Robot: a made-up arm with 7 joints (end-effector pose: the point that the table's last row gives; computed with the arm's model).
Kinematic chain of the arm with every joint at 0, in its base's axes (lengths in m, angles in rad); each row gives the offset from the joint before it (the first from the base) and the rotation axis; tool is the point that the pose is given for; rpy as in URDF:
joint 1: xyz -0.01 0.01 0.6 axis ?
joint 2: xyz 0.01 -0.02 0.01 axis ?
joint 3: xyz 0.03 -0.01 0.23 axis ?
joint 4: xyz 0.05 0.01 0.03 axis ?
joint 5: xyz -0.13 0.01 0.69 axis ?
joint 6: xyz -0.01 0.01 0 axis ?
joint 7: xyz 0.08 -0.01 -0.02 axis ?
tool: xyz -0.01 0 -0.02 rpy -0.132 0.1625 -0.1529
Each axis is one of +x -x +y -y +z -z.
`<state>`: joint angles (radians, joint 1 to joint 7).
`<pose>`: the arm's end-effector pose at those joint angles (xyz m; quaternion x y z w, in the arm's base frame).
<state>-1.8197 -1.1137 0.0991 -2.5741 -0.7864 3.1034 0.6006</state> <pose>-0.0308 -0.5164 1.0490 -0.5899 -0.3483 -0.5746 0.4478</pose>
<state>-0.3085 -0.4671 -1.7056 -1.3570 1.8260 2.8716 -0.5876</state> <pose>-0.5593 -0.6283 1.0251 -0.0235 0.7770 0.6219 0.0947</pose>
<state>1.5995 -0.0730 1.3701 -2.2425 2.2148 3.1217 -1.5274</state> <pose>-0.6293 0.2188 0.4840 0.3363 0.1014 0.8324 0.4286</pose>
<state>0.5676 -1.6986 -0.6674 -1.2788 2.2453 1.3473 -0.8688</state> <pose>-0.3582 -0.7253 1.1638 -0.4091 0.6597 -0.5807 0.2456</pose>
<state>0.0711 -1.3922 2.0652 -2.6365 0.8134 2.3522 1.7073</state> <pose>0.2577 0.5017 0.3148 -0.0392 -0.3814 -0.3006 0.8733</pose>
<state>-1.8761 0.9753 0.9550 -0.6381 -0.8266 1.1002 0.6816</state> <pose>0.0017 -0.9567 0.8781 0.0500 0.2479 -0.8664 0.4305</pose>
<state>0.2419 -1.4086 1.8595 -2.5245 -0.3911 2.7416 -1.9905</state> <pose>0.0630 0.6300 0.3800 0.6781 -0.0451 -0.5143 0.5232</pose>
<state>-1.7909 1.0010 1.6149 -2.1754 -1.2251 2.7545 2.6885</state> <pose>0.7178 -0.0683 0.6668 0.4797 0.0256 -0.7989 0.3620</pose>
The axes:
joint 1: +z
joint 2: +y
joint 3: +z
joint 4: -y
joint 5: +z
joint 6: -y
joint 7: -z

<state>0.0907 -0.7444 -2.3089 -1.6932 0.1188 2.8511 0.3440</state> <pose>-0.5590 -0.6873 0.5328 0.0177 -0.3240 -0.9453 0.0338</pose>
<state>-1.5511 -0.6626 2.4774 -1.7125 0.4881 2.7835 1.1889</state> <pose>0.4570 0.7081 0.5029 0.2073 -0.0535 -0.2700 0.9388</pose>
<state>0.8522 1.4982 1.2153 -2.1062 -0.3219 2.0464 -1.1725</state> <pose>-0.5371 0.4938 0.3182 -0.3101 -0.3867 -0.8624 0.1030</pose>
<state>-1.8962 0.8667 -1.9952 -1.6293 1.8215 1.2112 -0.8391</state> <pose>-0.7997 0.1417 1.0156 -0.1999 -0.3089 -0.9115 0.1840</pose>
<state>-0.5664 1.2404 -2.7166 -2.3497 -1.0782 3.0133 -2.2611</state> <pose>-0.4824 -0.1726 1.1072 0.2911 0.8008 0.0927 0.5152</pose>
